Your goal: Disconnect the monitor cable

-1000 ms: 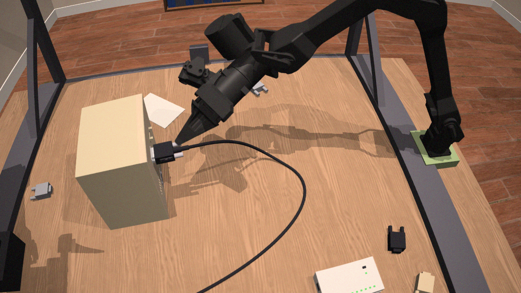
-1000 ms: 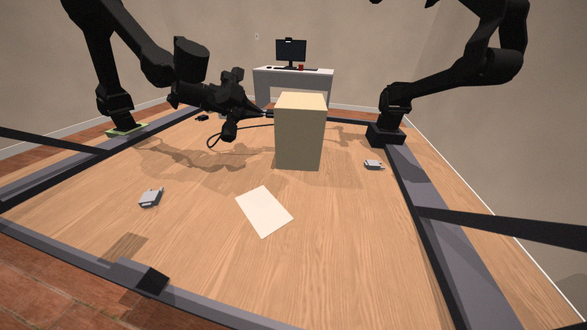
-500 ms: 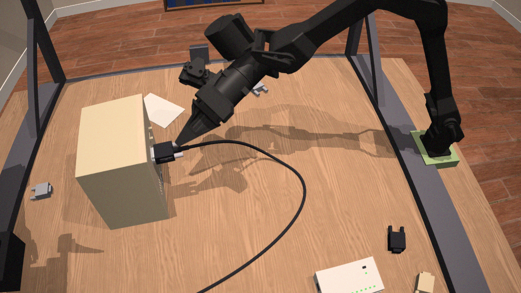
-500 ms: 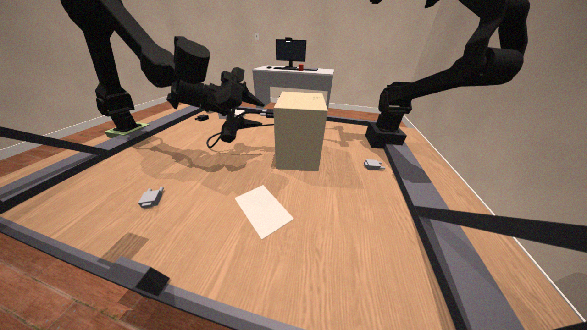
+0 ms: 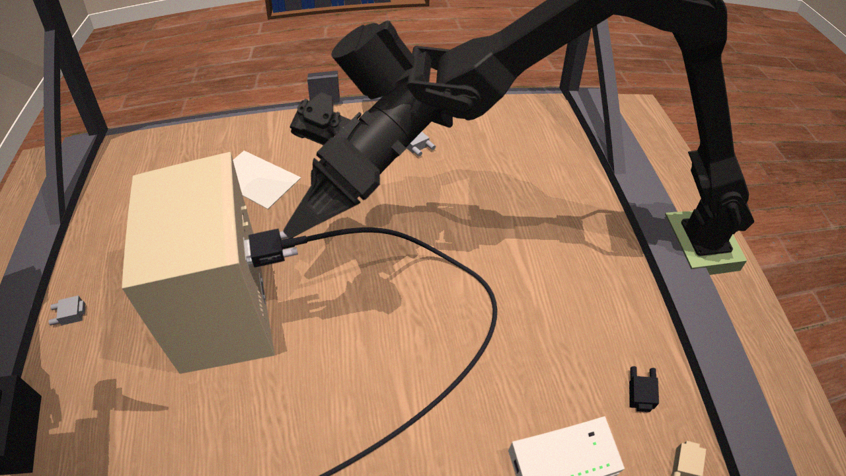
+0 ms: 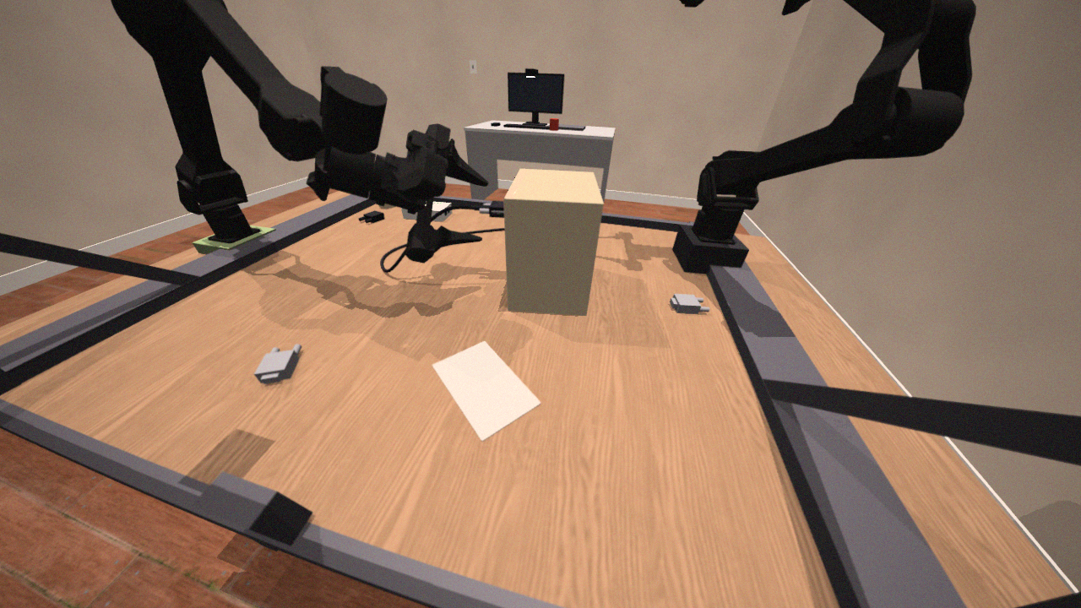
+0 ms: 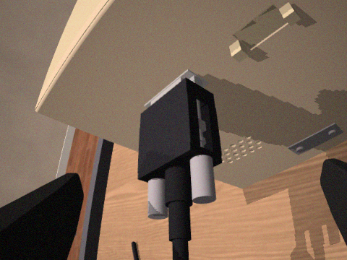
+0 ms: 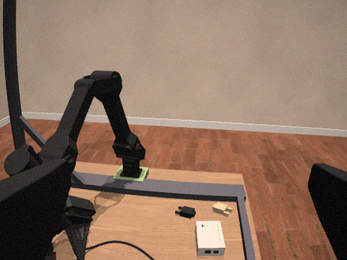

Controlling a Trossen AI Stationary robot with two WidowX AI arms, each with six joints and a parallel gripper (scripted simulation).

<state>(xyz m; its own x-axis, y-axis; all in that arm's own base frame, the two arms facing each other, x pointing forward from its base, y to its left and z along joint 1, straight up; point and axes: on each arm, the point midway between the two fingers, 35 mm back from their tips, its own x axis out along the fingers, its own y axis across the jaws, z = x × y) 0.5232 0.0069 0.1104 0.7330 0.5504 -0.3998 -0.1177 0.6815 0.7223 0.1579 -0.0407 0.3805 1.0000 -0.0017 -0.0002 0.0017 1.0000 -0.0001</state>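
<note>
Now: left hand 50 mm to the left of the black monitor plug, 30 mm short of it and 10 mm above it. From my left hand the other things lie so: white device: 310 mm ahead, 170 mm to the left, 120 mm below; then white sheet: 220 mm behind, 130 mm below, 60 mm to the right; then beige box: 140 mm to the right, 50 mm below.
</note>
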